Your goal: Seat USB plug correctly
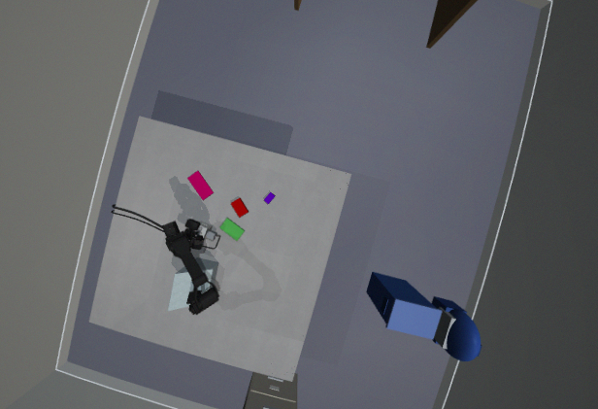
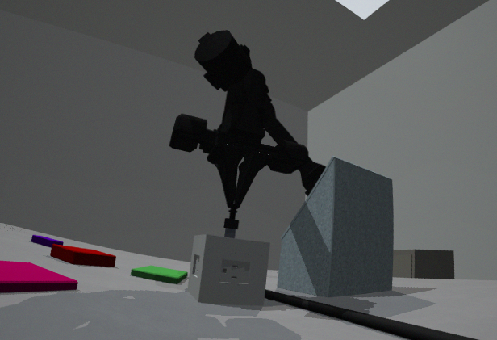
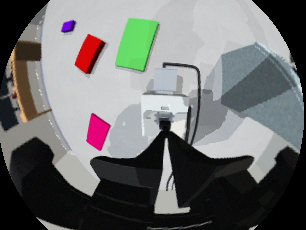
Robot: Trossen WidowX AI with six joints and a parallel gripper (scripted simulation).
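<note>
Right now the USB plug is 20 mm below my gripper tip. The rest, counted from my gripper tip: magenta tile: 240 mm ahead, 80 mm to the left, 110 mm below; green tile: 40 mm ahead, 160 mm to the right, 110 mm below; red tile: 180 mm ahead, 180 mm to the right, 110 mm below.
</note>
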